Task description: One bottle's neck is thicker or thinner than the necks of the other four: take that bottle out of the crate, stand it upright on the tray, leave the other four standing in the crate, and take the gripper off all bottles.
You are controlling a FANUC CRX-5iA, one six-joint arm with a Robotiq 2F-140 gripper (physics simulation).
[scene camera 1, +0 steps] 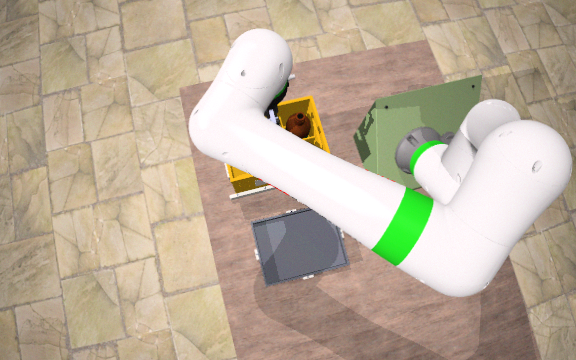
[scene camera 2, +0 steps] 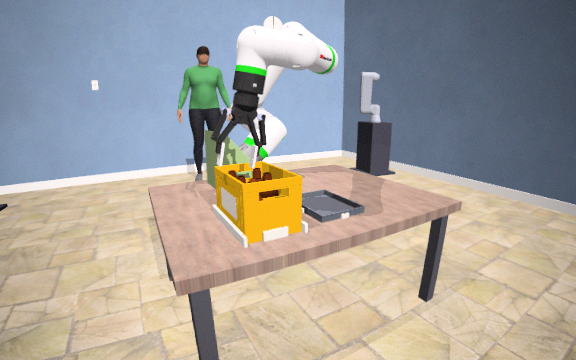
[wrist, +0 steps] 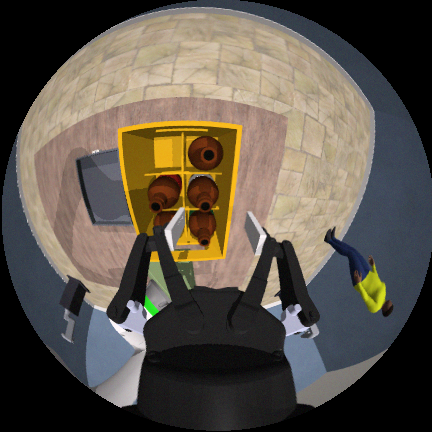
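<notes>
The yellow crate stands on the table with five brown bottles upright in it. In the wrist view they are a far right bottle, a middle left bottle, a middle right bottle, a near right bottle and a near left bottle, whose neck is hidden by a finger. The far left cell is empty. I cannot tell which neck differs. My gripper is open and empty, tips about at rim height near one end of the crate. The tray holds no bottle.
White strips edge the crate's base. A green panel stands by the arm's base. The wooden table carries everything. A person in green stands behind it.
</notes>
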